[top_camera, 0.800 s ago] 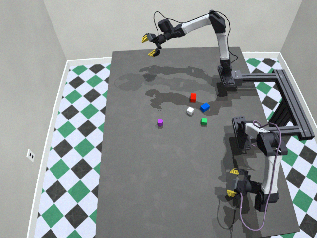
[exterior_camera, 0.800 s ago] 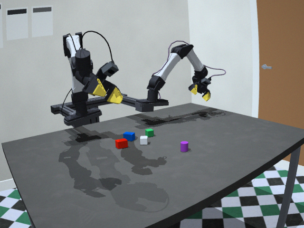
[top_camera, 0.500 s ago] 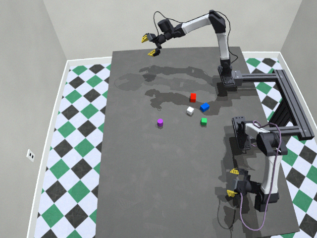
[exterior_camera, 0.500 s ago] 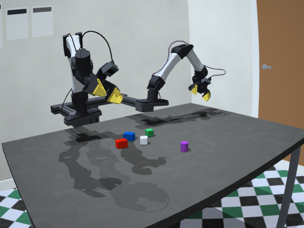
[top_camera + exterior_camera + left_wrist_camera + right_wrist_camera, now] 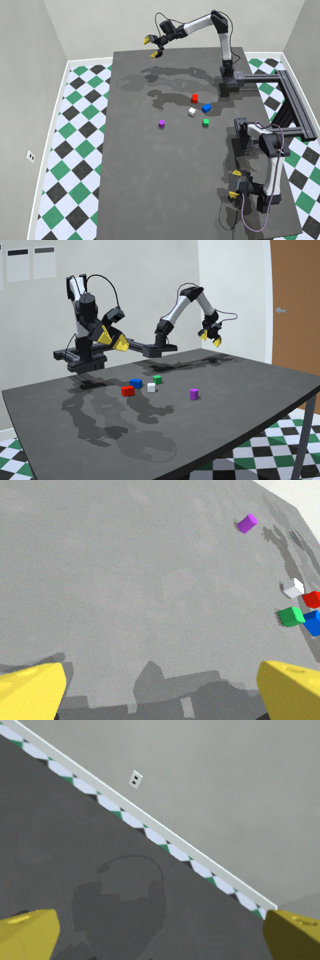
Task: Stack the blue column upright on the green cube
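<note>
Now: left hand 560 mm to the left of the blue column, 120 mm above it and 40 mm short of it. Also, from my left hand: white cube (540 mm to the right, 140 mm ahead, 120 mm below); then green cube (450 mm to the right, 120 mm below, 60 mm ahead); then purple cylinder (460 mm to the right, 340 mm ahead, 120 mm below).
</note>
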